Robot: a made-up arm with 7 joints. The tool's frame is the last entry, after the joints.
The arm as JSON. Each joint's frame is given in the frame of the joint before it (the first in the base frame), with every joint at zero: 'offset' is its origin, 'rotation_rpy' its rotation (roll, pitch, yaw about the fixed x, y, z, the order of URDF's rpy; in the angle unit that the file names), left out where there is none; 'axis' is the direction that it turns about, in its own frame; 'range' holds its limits. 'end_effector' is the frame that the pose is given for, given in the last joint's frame.
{
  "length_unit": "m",
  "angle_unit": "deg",
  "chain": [
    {
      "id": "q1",
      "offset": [
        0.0,
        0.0,
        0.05
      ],
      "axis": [
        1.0,
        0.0,
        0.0
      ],
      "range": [
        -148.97,
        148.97
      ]
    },
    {
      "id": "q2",
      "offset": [
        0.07,
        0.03,
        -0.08
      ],
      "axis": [
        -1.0,
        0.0,
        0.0
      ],
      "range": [
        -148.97,
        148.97
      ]
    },
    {
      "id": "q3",
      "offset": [
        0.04,
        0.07,
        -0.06
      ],
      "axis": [
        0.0,
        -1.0,
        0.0
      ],
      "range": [
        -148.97,
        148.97
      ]
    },
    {
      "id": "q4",
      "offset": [
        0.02,
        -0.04,
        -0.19
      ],
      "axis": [
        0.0,
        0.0,
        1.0
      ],
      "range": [
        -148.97,
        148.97
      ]
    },
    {
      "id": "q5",
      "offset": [
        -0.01,
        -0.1,
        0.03
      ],
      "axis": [
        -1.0,
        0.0,
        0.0
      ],
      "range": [
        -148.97,
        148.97
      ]
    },
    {
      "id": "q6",
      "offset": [
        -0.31,
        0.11,
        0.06
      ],
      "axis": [
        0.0,
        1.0,
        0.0
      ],
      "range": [
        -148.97,
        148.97
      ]
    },
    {
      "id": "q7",
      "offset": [
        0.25,
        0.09,
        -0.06
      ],
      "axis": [
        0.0,
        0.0,
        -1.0
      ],
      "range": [
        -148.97,
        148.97
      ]
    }
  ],
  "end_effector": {
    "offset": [
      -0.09,
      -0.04,
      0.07
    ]
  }
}
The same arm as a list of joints. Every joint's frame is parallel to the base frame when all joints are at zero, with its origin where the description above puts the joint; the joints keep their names.
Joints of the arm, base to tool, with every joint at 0 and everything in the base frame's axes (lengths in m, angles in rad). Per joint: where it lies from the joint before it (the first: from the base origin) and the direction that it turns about. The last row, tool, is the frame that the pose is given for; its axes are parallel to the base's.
q1: origin 0.0000 0.0000 0.0500 axis 1 0 0
q2: origin 0.0700 0.0300 -0.0800 axis -1 0 0
q3: origin 0.0400 0.0700 -0.0600 axis 0 -1 0
q4: origin 0.0200 -0.0400 -0.1900 axis 0 0 1
q5: origin -0.0100 -0.1000 0.0300 axis -1 0 0
q6: origin -0.3100 0.1100 0.0600 axis 0 1 0
q7: origin 0.2500 0.0900 -0.0600 axis 0 0 -1
tool: origin -0.0900 -0.0400 0.0700
Joint limits (rad, base to tool): -2.6000..2.6000 -2.6000..2.6000 -2.6000..2.6000 -2.6000..2.6000 -2.6000..2.6000 -2.6000..2.6000 -2.6000..2.6000

